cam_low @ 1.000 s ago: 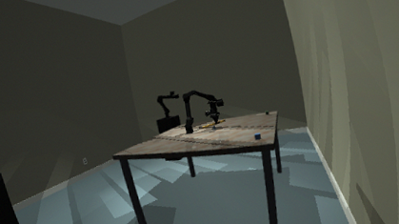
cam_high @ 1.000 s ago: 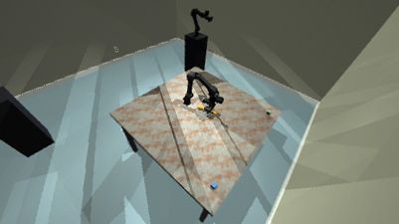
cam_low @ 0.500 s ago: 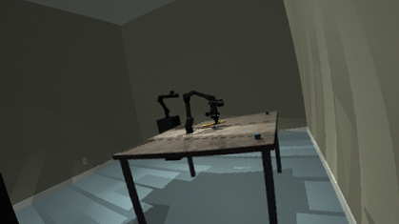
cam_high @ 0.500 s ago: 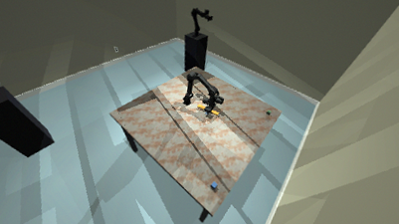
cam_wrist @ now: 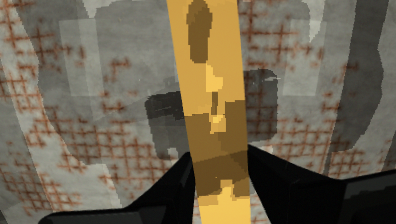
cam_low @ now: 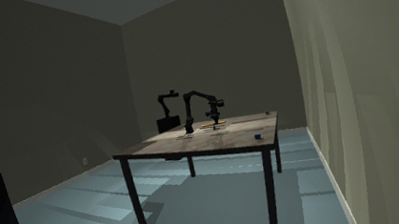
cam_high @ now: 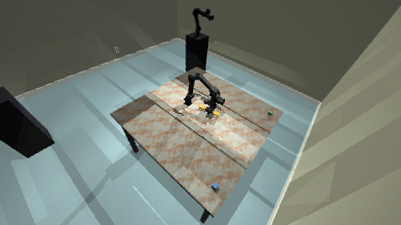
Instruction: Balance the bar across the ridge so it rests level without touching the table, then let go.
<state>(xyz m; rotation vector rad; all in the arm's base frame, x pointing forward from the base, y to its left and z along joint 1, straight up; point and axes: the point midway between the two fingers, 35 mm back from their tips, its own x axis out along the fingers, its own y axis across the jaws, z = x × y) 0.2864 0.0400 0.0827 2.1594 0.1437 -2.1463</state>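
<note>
Now: the long yellow bar 30 mm behind my gripper tip. Also, from my gripper tip: small green cube (450 mm ahead, 460 mm to the left, 30 mm below); then small blue cube (450 mm ahead, 540 mm to the right, 30 mm below).
</note>
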